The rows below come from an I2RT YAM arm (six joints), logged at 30 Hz.
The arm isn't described. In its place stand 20 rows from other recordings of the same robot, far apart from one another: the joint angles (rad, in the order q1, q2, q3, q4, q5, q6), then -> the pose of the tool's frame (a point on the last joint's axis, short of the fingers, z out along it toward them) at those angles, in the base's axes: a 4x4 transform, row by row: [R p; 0 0 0 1], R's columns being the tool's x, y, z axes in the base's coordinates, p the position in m.
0.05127 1.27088 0.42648 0.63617 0.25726 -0.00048 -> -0.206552, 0.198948, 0.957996, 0.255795; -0.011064, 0.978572, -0.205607, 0.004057; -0.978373, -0.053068, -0.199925, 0.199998; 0, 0, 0, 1
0.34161 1.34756 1.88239 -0.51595 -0.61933 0.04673 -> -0.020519, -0.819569, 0.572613, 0.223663; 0.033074, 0.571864, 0.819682, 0.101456; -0.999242, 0.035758, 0.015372, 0.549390; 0, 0, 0, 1
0.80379 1.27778 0.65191 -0.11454 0.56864 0.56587 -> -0.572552, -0.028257, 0.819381, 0.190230; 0.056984, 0.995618, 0.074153, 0.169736; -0.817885, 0.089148, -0.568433, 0.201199; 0, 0, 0, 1
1.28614 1.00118 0.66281 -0.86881 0.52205 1.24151 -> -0.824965, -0.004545, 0.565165, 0.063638; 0.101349, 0.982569, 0.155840, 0.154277; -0.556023, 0.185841, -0.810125, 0.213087; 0, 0, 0, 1
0.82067 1.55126 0.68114 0.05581 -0.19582 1.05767 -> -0.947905, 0.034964, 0.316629, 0.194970; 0.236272, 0.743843, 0.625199, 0.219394; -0.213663, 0.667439, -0.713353, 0.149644; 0, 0, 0, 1
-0.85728 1.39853 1.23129 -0.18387 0.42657 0.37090 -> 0.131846, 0.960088, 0.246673, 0.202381; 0.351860, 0.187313, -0.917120, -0.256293; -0.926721, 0.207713, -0.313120, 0.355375; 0, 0, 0, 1
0.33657 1.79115 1.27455 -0.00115 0.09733 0.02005 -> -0.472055, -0.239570, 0.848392, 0.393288; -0.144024, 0.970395, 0.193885, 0.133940; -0.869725, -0.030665, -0.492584, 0.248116; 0, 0, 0, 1
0.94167 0.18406 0.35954 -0.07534 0.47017 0.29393 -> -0.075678, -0.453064, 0.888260, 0.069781; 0.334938, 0.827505, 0.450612, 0.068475; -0.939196, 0.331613, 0.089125, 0.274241; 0, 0, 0, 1
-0.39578 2.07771 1.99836 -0.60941 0.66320 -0.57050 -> -0.894487, 0.308081, 0.324006, 0.430698; -0.087490, 0.590068, -0.802599, -0.203711; -0.438451, -0.746261, -0.500854, 0.319830; 0, 0, 0, 1
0.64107 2.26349 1.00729 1.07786 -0.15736 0.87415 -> -0.639070, -0.349262, 0.685278, 0.340398; 0.468302, 0.530090, 0.706893, 0.260969; -0.610150, 0.772671, -0.175204, 0.082883; 0, 0, 0, 1
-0.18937 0.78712 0.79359 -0.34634 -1.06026 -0.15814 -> -0.210580, -0.758514, 0.616694, 0.167326; -0.037992, 0.636713, 0.770164, -0.000445; -0.976838, 0.138752, -0.162897, 0.331615; 0, 0, 0, 1
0.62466 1.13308 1.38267 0.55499 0.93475 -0.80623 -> 0.328749, 0.494547, 0.804579, 0.176271; -0.291476, 0.863473, -0.411651, 0.091781; -0.898313, -0.099185, 0.428015, 0.539825; 0, 0, 0, 1
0.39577 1.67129 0.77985 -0.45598 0.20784 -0.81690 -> -0.371626, -0.885294, 0.279551, 0.253073; -0.928370, 0.355973, -0.106833, 0.097777; -0.004934, -0.299229, -0.954169, 0.117133; 0, 0, 0, 1
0.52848 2.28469 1.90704 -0.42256 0.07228 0.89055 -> -0.746925, 0.192705, 0.636371, 0.449491; 0.461770, 0.838964, 0.287937, 0.259471; -0.478406, 0.508924, -0.715629, 0.199898; 0, 0, 0, 1
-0.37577 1.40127 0.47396 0.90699 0.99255 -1.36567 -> -0.962728, 0.180992, 0.200991, 0.234540; -0.195423, 0.048275, -0.979530, -0.124578; -0.186990, -0.982299, -0.011105, 0.211815; 0, 0, 0, 1
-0.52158 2.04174 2.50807 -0.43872 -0.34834 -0.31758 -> -0.031124, 0.171336, 0.984721, 0.386740; -0.320641, 0.931417, -0.172196, -0.208229; -0.946689, -0.321101, 0.025948, 0.515476; 0, 0, 0, 1
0.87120 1.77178 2.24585 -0.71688 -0.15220 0.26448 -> -0.371895, -0.780958, 0.501796, 0.233651; -0.040615, 0.553740, 0.831699, 0.286011; -0.927386, 0.288924, -0.237652, 0.511163; 0, 0, 0, 1
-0.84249 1.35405 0.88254 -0.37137 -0.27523 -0.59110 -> -0.745779, 0.219505, 0.628993, 0.194105; 0.030463, 0.954408, -0.296948, -0.203102; -0.665497, -0.202297, -0.718464, 0.232668; 0, 0, 0, 1
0.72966 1.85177 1.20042 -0.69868 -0.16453 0.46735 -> -0.957631, -0.283293, 0.051838, 0.255747; -0.260175, 0.928173, 0.266091, 0.236539; -0.123496, 0.241330, -0.962553, 0.159861; 0, 0, 0, 1
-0.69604 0.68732 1.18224 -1.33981 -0.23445 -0.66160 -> -0.763284, 0.046081, 0.644418, 0.062973; -0.140955, 0.961546, -0.235712, -0.041840; -0.630500, -0.270749, -0.727437, 0.368926; 0, 0, 0, 1
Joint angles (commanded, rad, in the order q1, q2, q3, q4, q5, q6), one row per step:
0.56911 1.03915 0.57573 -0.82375 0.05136 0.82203
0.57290 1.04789 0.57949 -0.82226 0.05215 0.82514
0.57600 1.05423 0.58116 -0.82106 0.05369 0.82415
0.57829 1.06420 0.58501 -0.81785 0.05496 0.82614
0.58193 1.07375 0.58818 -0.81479 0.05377 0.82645
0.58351 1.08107 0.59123 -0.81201 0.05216 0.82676
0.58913 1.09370 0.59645 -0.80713 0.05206 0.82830
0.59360 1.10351 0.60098 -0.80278 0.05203 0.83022
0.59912 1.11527 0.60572 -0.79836 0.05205 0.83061
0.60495 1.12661 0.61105 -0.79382 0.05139 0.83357
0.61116 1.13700 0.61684 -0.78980 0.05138 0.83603
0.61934 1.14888 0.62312 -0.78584 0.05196 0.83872
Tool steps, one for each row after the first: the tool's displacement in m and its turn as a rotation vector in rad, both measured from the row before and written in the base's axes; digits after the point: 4 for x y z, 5 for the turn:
0.0008 0.0012 -0.0002 -0.00171 0.00286 0.00059
0.0004 0.0008 -0.0004 -0.00339 0.00200 0.00363
0.0012 0.0012 -0.0003 -0.00210 0.00198 0.00003
0.0009 0.0014 -0.0004 -0.00078 0.00344 0.00366
0.0009 0.0010 -0.0002 0.00055 0.00213 0.00171
0.0013 0.0020 -0.0003 -0.00094 0.00232 0.00416
0.0011 0.0017 -0.0001 -0.00002 0.00099 0.00263
0.0012 0.0019 -0.0004 -0.00138 0.00218 0.00514
0.0012 0.0021 -0.0002 0.00041 0.00188 0.00315
0.0011 0.0021 0.0000 0.00027 0.00074 0.00384
0.0010 0.0025 -0.0001 -0.00076 0.00130 0.00543

